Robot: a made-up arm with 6 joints. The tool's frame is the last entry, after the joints.
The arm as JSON. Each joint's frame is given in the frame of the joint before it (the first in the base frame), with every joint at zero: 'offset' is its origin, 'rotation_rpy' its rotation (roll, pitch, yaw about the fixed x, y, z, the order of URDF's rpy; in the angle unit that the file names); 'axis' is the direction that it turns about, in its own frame. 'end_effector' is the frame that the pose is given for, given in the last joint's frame.
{
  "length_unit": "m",
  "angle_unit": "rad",
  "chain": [
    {
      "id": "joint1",
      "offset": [
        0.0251,
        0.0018,
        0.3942
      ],
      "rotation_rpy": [
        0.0,
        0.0,
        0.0
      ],
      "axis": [
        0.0,
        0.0,
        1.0
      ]
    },
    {
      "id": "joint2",
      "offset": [
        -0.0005,
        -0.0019,
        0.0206
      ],
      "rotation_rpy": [
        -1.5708,
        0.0,
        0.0
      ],
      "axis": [
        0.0,
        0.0,
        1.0
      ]
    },
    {
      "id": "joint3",
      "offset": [
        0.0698,
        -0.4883,
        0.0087
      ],
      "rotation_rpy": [
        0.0,
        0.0,
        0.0
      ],
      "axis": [
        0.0,
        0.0,
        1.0
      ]
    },
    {
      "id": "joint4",
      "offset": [
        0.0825,
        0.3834,
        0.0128
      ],
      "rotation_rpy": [
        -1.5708,
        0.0,
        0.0
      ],
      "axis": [
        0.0,
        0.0,
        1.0
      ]
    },
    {
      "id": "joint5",
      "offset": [
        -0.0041,
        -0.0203,
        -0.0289
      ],
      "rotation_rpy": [
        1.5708,
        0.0,
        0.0
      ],
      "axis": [
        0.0,
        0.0,
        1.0
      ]
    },
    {
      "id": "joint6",
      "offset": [
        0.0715,
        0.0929,
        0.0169
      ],
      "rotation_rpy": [
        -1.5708,
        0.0,
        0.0
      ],
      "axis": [
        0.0,
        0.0,
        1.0
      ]
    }
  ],
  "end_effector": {
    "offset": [
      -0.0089,
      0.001,
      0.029
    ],
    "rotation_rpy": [
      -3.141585,
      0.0,
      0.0
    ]
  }
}
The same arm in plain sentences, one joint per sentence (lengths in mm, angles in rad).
The arm has six revolute joints in a row. What follows holds with every joint at zero, and every direction is one of the base frame's.
Joint 1 lies 25.1 mm along +x and 1.8 mm along +y and 394.2 mm along +z from the base frame's origin and rotates about +z.
Joint 2 lies 0.5 mm along -x and 1.9 mm along -y and 20.6 mm along +z from joint 1 and rotates about +y.
Joint 3 lies 69.8 mm along +x and 8.7 mm along +y and 488.3 mm along +z from joint 2 and rotates about +y.
Joint 4 lies 82.5 mm along +x and 12.8 mm along +y and 383.4 mm along -z from joint 3 and rotates about -z.
Joint 5 lies 4.1 mm along -x and 20.3 mm along +y and 28.9 mm along +z from joint 4 and rotates about +y.
Joint 6 lies 71.5 mm along +x and 16.9 mm along +y and 92.9 mm along -z from joint 5 and rotates about -z.
The tool frame, which is the frame that the pose is given for, lies 8.9 mm along -x and 1.0 mm along -y and 29.0 mm along -z from joint 6; its axes are the base frame's turned by roll 0.0000, pitch 0.0000 and yaw 0.0000 rad (as in URDF: about the fixed x, then y, then z).

